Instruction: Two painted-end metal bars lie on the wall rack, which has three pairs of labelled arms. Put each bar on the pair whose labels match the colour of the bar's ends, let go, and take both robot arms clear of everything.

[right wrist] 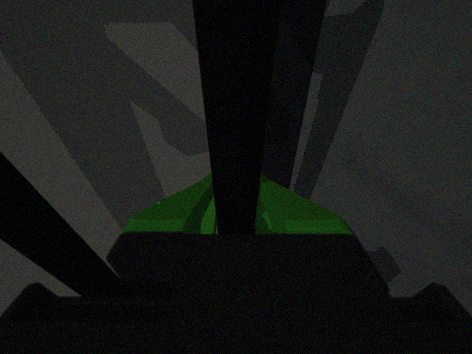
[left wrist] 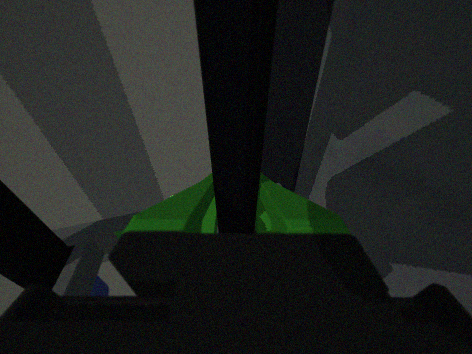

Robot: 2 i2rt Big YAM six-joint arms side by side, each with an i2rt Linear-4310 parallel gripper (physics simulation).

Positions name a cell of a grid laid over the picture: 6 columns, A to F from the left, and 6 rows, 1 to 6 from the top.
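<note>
My left gripper (left wrist: D3). My right gripper (right wrist: D3). Red-ended bar (right wrist: D1) (left wrist: D1).
</note>
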